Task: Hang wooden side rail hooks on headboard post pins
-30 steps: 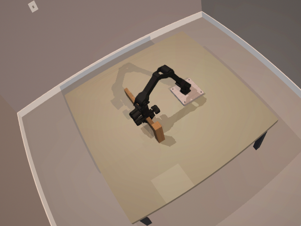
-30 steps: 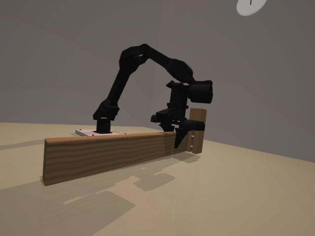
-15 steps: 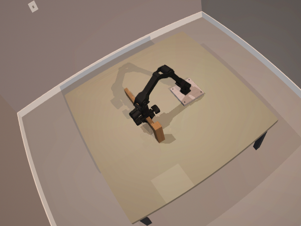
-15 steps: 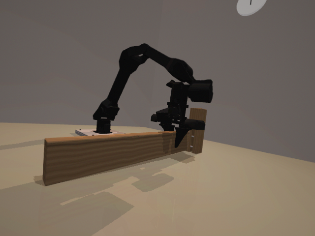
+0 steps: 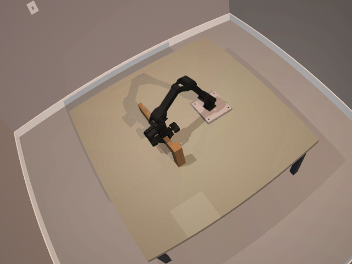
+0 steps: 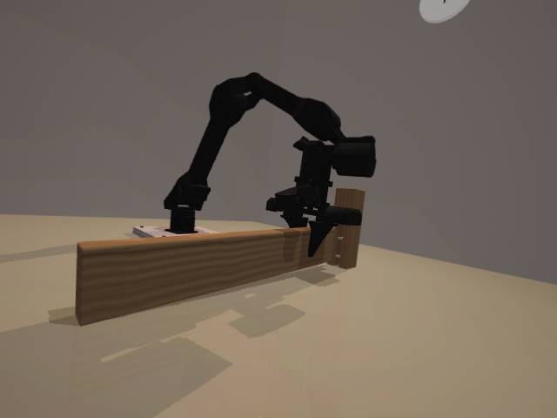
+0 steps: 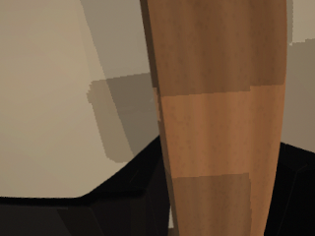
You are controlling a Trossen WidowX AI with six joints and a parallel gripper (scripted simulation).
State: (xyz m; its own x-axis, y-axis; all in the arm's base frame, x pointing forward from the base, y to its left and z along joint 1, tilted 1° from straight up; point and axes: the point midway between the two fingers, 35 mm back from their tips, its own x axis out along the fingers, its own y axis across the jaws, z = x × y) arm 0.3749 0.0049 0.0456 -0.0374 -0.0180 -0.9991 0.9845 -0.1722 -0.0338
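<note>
Now: the headboard post 3 cm ahead of my gripper tip, 14 cm to the left of it and 4 cm above it.
</note>
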